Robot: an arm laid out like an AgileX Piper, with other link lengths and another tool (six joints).
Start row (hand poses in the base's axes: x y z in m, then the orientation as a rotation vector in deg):
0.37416 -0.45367 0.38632 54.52 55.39 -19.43
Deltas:
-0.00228 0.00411 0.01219 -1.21 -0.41 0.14
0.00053 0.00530 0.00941 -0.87 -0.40 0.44
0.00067 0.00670 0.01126 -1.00 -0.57 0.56
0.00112 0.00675 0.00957 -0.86 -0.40 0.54
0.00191 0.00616 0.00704 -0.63 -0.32 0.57
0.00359 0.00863 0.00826 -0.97 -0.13 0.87
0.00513 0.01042 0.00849 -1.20 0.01 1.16
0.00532 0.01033 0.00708 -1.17 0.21 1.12
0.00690 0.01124 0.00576 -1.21 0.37 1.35
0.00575 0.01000 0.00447 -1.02 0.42 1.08
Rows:
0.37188 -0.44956 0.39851 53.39 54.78 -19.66
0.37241 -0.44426 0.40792 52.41 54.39 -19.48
0.37308 -0.43756 0.41918 51.27 53.86 -19.18
0.37420 -0.43081 0.42875 50.25 53.51 -18.91
0.37611 -0.42465 0.43579 49.42 53.30 -18.55
0.37970 -0.41602 0.44405 48.12 53.31 -18.17
0.38483 -0.40560 0.45254 46.45 53.50 -17.70
0.39015 -0.39527 0.45962 44.81 53.86 -17.34
0.39705 -0.38403 0.46538 43.01 54.44 -16.86
0.40280 -0.37403 0.46985 41.51 55.00 -16.55

